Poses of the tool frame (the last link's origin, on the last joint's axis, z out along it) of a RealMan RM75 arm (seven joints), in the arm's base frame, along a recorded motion.
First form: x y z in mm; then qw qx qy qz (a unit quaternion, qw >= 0).
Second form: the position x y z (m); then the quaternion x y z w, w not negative. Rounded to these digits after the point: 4 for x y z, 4 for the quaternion.
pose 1, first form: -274.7, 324.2, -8.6, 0.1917, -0.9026, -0.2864, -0.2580
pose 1, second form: -0.2747, 0.3242, -0.0086, -0.9026, -0.2864, -0.2580, 0.1917
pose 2, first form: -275.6, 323.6, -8.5, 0.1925, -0.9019, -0.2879, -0.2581
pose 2, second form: -0.2756, 0.3236, -0.0085, -0.9019, -0.2879, -0.2581, 0.1925
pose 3, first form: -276.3, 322.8, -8.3, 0.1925, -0.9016, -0.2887, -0.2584
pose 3, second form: -0.2763, 0.3228, -0.0083, -0.9016, -0.2887, -0.2584, 0.1925
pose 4, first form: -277.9, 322.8, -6.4, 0.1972, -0.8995, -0.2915, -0.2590
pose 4, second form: -0.2779, 0.3228, -0.0064, -0.8995, -0.2915, -0.2590, 0.1972
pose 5, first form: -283.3, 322.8, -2.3, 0.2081, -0.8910, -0.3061, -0.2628
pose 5, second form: -0.2833, 0.3228, -0.0023, -0.8910, -0.3061, -0.2628, 0.2081
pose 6, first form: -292.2, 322.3, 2.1, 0.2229, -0.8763, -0.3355, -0.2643
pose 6, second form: -0.2922, 0.3223, 0.0021, -0.8763, -0.3355, -0.2643, 0.2229
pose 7, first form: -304.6, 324.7, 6.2, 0.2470, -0.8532, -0.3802, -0.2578
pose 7, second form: -0.3046, 0.3247, 0.0062, -0.8532, -0.3802, -0.2578, 0.2470
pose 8, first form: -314.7, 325.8, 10.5, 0.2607, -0.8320, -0.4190, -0.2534
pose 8, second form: -0.3147, 0.3258, 0.0105, -0.8320, -0.4190, -0.2534, 0.2607
